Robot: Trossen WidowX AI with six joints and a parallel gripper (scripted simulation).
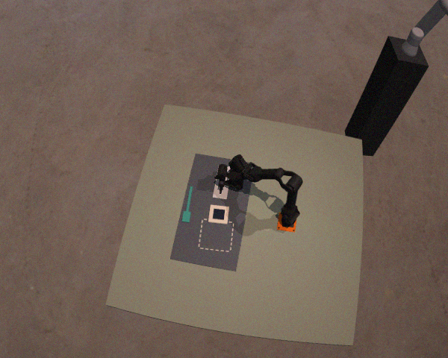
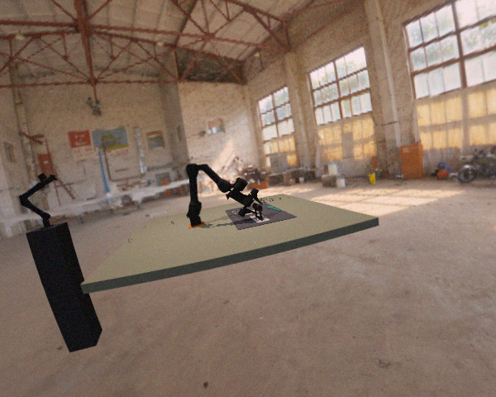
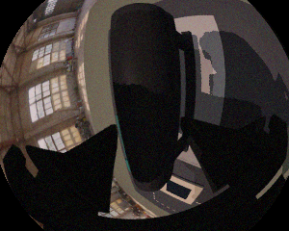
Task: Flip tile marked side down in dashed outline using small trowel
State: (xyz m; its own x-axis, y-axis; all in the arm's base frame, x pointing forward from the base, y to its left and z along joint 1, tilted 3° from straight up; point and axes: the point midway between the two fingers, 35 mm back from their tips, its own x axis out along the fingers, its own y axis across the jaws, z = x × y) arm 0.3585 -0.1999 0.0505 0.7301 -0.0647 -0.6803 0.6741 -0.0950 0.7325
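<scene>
Now: gripper tip 15 cm to the right of the dark grey mat, 7 cm above it and 1 cm short of it. Round my gripper tip: tile 18 cm to the left, 5 cm below, 1 cm behind; teal trowel 15 cm to the left, 15 cm ahead, 5 cm below.
</scene>
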